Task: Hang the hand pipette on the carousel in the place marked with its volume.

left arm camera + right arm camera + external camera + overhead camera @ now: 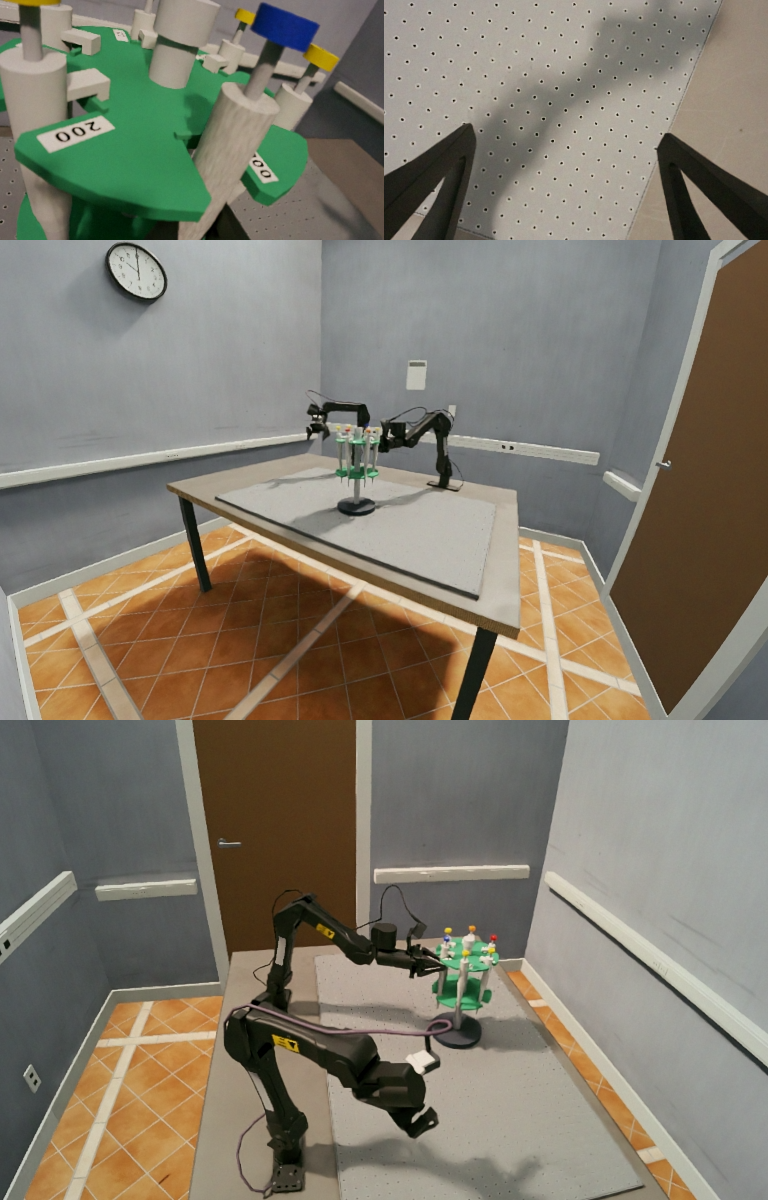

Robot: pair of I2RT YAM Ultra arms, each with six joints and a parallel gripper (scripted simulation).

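Now: left hand 30 mm above the pipette, 10 mm to the left of it and 10 mm short of it.
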